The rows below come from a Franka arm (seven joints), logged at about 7 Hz.
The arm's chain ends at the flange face. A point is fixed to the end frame.
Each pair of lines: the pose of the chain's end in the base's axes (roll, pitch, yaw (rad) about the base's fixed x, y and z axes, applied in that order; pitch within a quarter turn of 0, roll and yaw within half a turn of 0; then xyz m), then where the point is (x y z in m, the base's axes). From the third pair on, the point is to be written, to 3 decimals.
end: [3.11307 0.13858 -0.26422 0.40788 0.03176 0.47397]
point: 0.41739 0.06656 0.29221
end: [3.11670 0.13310 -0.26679 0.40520 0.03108 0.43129]
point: 0.41595 0.06622 0.24967
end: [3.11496 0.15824 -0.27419 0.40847 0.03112 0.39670]
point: 0.415 0.067 0.215
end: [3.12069 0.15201 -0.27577 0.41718 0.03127 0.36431]
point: 0.425 0.068 0.183
